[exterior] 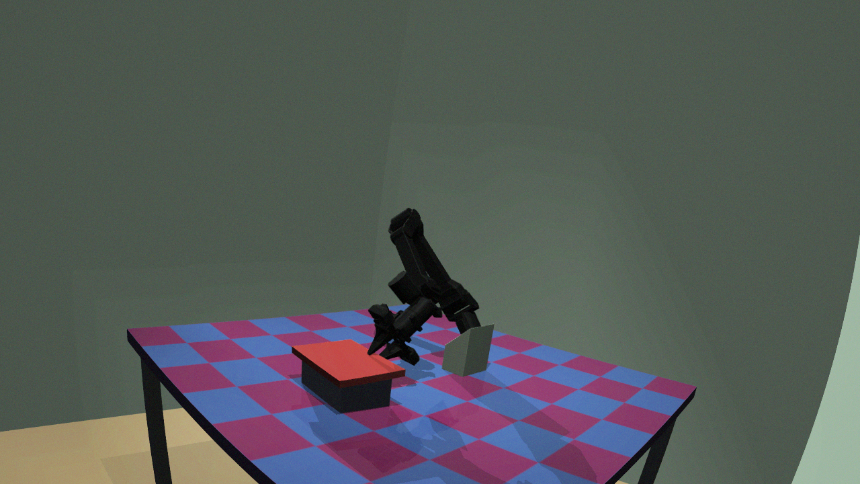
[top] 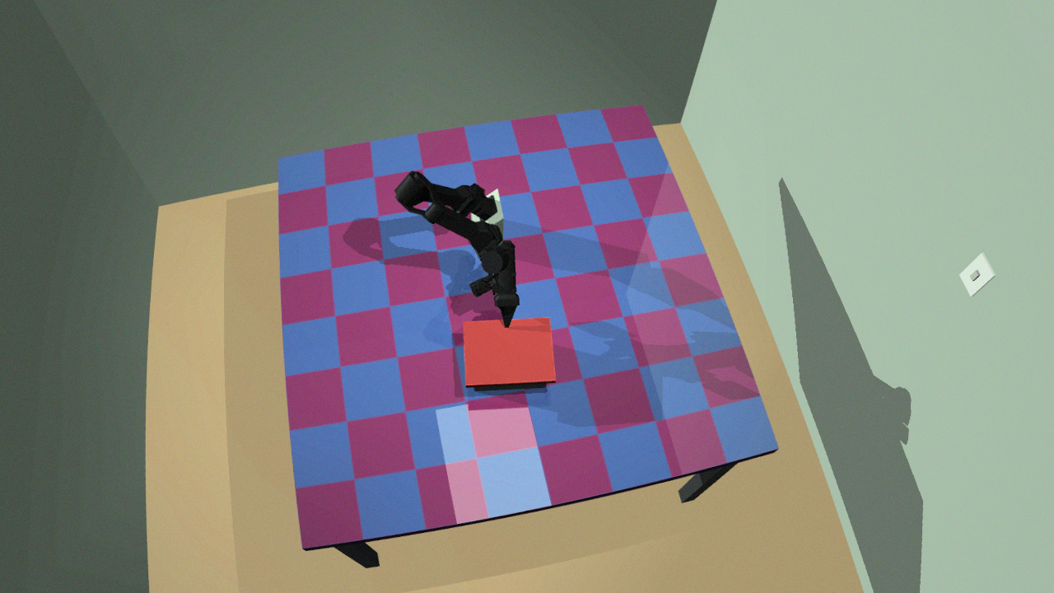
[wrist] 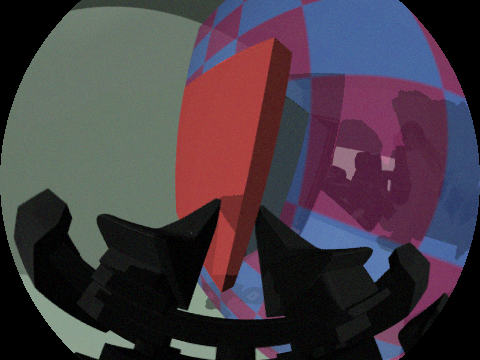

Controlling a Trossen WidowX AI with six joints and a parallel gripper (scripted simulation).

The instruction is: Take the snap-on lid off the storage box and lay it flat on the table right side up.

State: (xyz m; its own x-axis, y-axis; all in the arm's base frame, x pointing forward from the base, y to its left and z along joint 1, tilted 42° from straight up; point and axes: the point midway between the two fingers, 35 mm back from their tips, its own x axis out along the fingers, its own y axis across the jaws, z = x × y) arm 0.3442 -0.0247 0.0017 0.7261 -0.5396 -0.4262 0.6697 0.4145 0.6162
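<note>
Right now my gripper tip is 8 cm short of the red lid and 1 cm to the left of it. From my gripper tip the other things lie so: grey storage box: 8 cm ahead, 5 cm below, 1 cm to the right.
</note>
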